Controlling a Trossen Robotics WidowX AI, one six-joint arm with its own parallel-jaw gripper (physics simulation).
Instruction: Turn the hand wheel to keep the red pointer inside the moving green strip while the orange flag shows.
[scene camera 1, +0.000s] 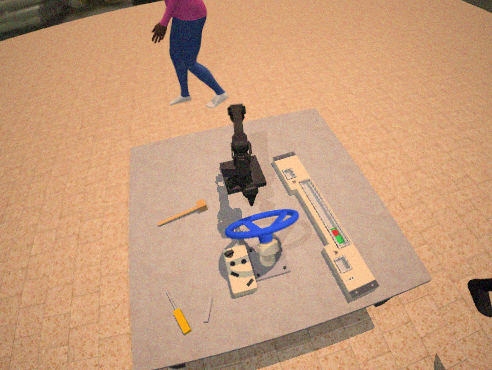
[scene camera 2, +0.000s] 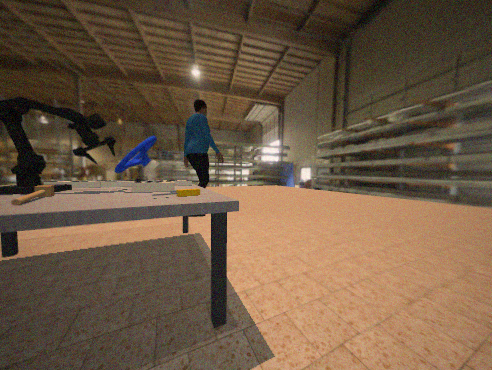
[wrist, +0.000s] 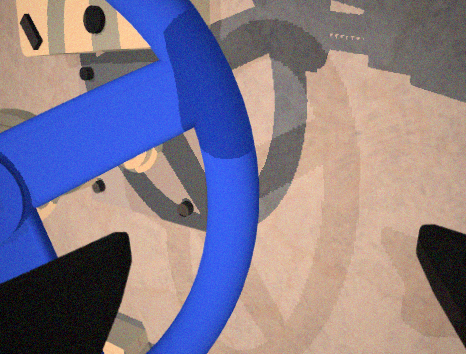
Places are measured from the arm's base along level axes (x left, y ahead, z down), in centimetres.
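Where they show: gripper, fingertip midpoint: (scene camera 1: 249, 201) (scene camera 2: 106, 160) (wrist: 275, 244); arm's base, link origin: (scene camera 2: 28, 186).
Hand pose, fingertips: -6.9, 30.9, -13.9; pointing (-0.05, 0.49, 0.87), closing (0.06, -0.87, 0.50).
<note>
Things, the pixels of their top centre, and the offset from my fingertips, as dx, dy, dz. "*": a spot on its surface instead. Level surfaces: height alone.
- long beige gauge panel, surface height: dz +12.7
- green strip, surface spot: (scene camera 1: 339, 238) * +33.1, +26.2, +12.7
- wooden mallet, top centre: (scene camera 1: 180, 211) (scene camera 2: 33, 187) -30.9, -16.0, +12.3
- yellow-handled screwdriver, top centre: (scene camera 1: 175, 309) (scene camera 2: 177, 190) -43.6, +29.6, +13.9
- thin metal rod, top centre: (scene camera 1: 207, 309) -31.1, +33.2, +15.2
- grey table, surface height: dz +16.7
The blue hand wheel (scene camera 1: 262, 231) (scene camera 2: 136, 154) stands on a beige post near the table's middle. In the wrist view its rim (wrist: 228, 211) runs close under the camera. My gripper (scene camera 1: 251, 199) (scene camera 2: 104, 158) is open and empty. It points down just above and behind the wheel's far rim, without touching it. One black finger (wrist: 91, 291) shows at the lower left of the wrist view. The long beige gauge panel (scene camera 1: 355, 277) lies to the right. Its red pointer (scene camera 1: 335, 232) sits at the far end of the green strip (scene camera 1: 339, 238). I see no orange flag.
A beige control box (scene camera 1: 239, 283) lies beside the wheel's base. A wooden mallet (scene camera 1: 186, 213), a yellow-handled screwdriver (scene camera 1: 181, 320) (scene camera 2: 188, 191) and a thin metal rod (scene camera 1: 209, 310) lie on the grey table (scene camera 1: 156, 176). People walk past on the floor (scene camera 1: 187, 48) (scene camera 2: 198, 143).
</note>
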